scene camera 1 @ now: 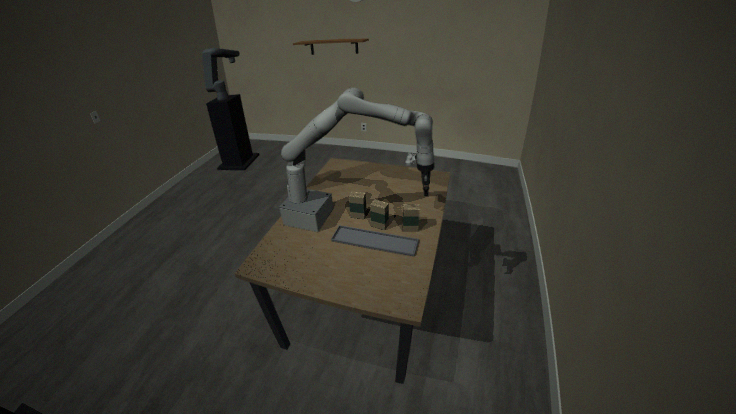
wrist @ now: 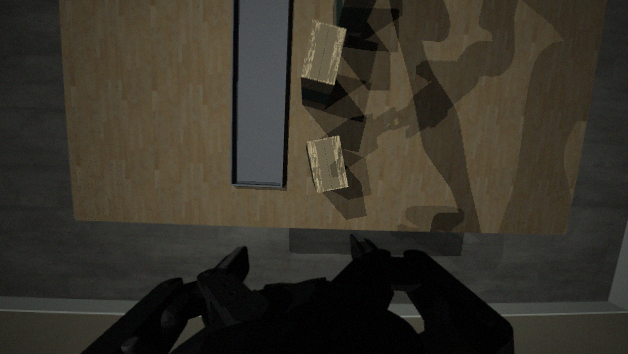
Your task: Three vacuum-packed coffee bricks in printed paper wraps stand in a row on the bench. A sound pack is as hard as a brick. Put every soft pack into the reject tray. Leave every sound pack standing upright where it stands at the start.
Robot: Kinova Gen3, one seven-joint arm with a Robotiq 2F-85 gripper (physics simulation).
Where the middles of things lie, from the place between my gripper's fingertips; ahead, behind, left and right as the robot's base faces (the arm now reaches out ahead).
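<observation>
There's the grey reject tray (scene camera 1: 371, 239), and it's 280 mm below my hand, 70 mm to the right of it and 230 mm behind it.
</observation>
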